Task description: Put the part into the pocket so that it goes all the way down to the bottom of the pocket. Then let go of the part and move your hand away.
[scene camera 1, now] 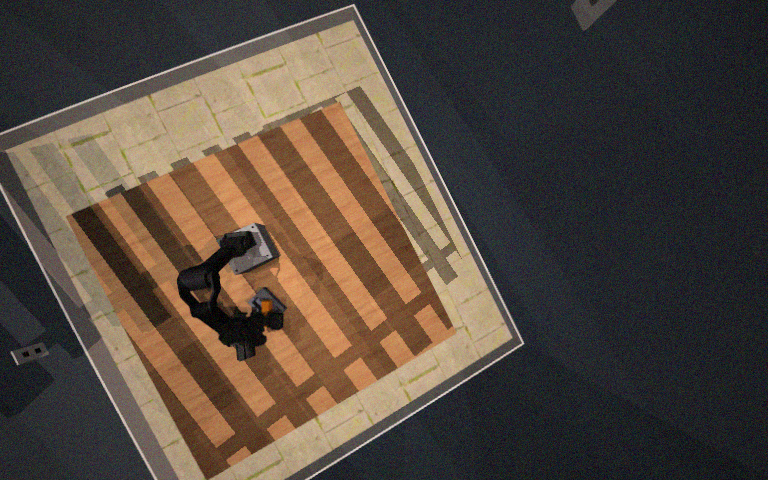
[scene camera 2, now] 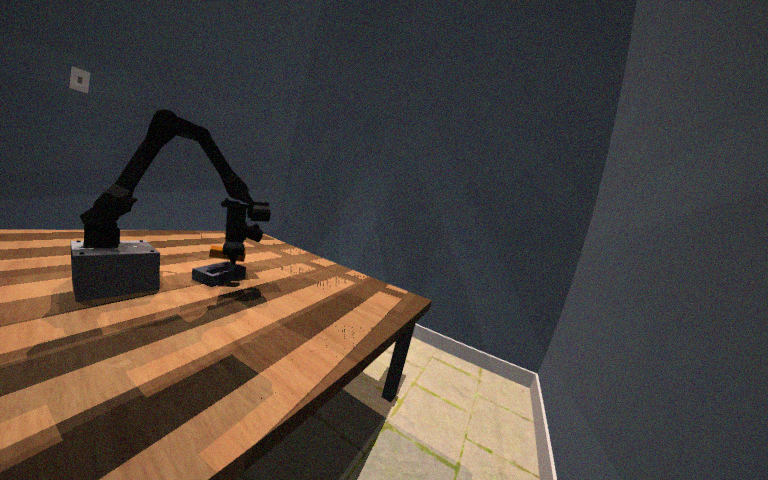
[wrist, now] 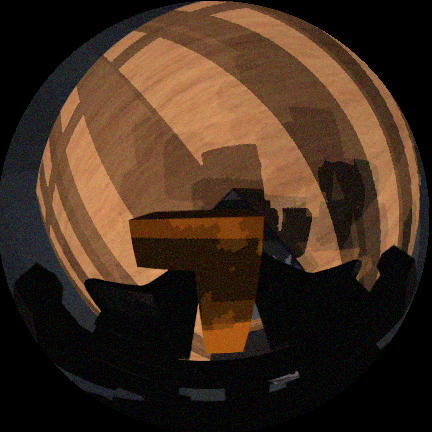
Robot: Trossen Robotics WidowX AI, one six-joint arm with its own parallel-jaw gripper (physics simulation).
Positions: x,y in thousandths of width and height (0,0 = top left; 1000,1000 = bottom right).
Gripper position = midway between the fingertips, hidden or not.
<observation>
My gripper (scene camera 2: 304,545) holds an orange part, which touches nothing else. Further things: a pocket block (wrist: 628,564).
My gripper is seen too in scene camera 1 (scene camera 1: 352,657) and in the wrist view (wrist: 513,578).
</observation>
